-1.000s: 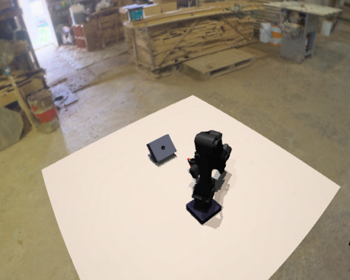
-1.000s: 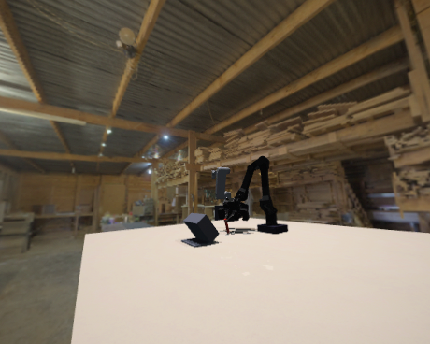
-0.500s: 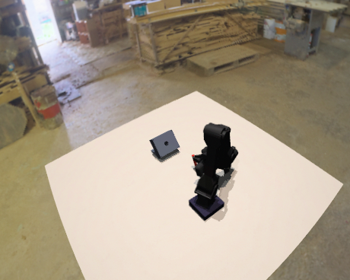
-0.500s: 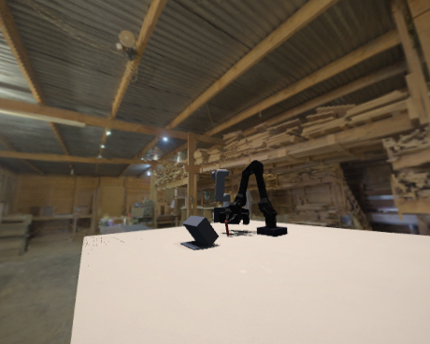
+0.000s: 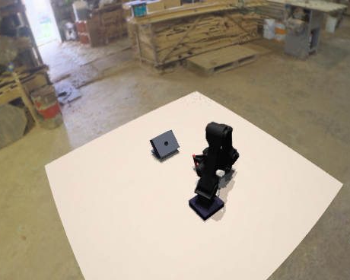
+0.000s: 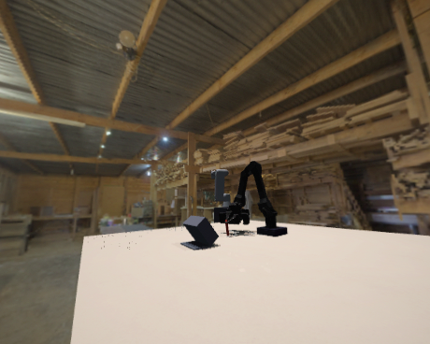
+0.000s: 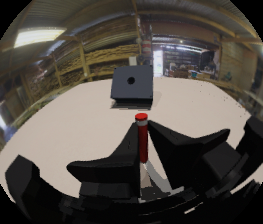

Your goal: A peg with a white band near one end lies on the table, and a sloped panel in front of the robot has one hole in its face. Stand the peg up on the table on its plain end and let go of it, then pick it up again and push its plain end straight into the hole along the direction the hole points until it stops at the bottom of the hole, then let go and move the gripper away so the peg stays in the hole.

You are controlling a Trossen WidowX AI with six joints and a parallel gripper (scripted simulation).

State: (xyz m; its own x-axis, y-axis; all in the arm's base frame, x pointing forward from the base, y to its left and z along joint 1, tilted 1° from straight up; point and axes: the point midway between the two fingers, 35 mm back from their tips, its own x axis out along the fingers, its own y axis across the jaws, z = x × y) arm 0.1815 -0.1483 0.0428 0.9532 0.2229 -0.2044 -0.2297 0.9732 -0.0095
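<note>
The peg is 10 mm below my gripper tip. Also, from my gripper tip: sloped panel 200 mm ahead, 30 mm to the left, 10 mm below.
</note>
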